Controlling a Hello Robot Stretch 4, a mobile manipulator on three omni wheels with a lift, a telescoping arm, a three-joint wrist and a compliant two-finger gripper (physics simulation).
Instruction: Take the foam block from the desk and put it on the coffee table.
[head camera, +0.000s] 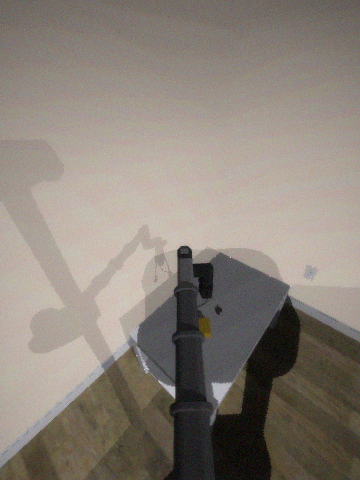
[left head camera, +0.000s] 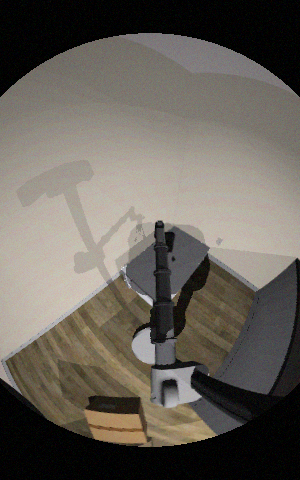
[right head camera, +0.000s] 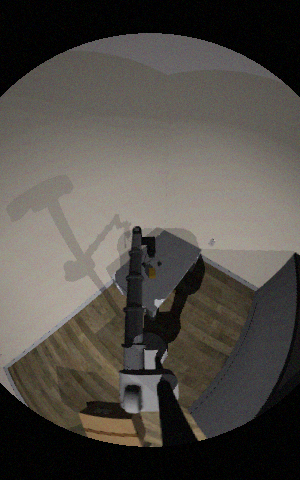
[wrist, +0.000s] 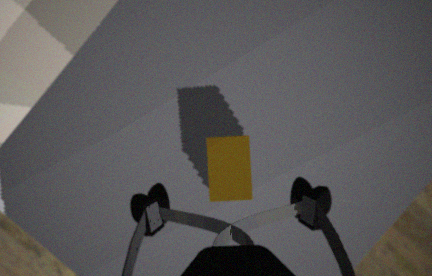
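Pixels of known places: gripper, between the fingertips: (head camera: 204, 313) (right head camera: 151, 265) (wrist: 229, 196); robot's base, origin of its link: (left head camera: 151, 344) (right head camera: 146, 349).
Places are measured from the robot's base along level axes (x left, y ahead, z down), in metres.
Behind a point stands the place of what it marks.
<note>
The yellow foam block (head camera: 205, 327) {x -0.094, y 0.718, z -0.468 m} (right head camera: 152, 273) {x -0.097, y 0.709, z -0.468 m} (wrist: 230, 168) {x -0.092, y 0.731, z -0.468 m} rests on the grey-topped table (head camera: 250, 295) {x -0.403, y 0.949, z -0.423 m} (left head camera: 190, 250) {x -0.418, y 0.961, z -0.423 m} (right head camera: 180, 255) {x -0.414, y 0.939, z -0.422 m} (wrist: 325, 100) {x -0.244, y 0.825, z -0.423 m} in the corner, with its shadow touching it in the wrist view. The arm hides the block in the left head view. My gripper (head camera: 210, 307) (right head camera: 152, 263) {x -0.087, y 0.721, z -0.589 m} (wrist: 229, 196) {x -0.087, y 0.721, z -0.589 m} is open above the table, its fingers wide apart and empty. In the wrist view the block lies ahead of the fingertips, between their lines and clear of both. A second table does not show; the look of this one does not tell desk from coffee table.
Pale walls meet behind the table. A cardboard box (left head camera: 117, 425) (right head camera: 110, 425) stands on the wooden floor near the robot. A large dark grey piece (left head camera: 270, 325) {x -1.113, y -0.068, z -0.535 m} (right head camera: 270, 325) {x -1.122, y -0.059, z -0.536 m} stands at the right. The arm (head camera: 190, 370) {x -0.002, y 0.299, z -1.006 m} reaches over the table, and its shadow falls on the left wall.
</note>
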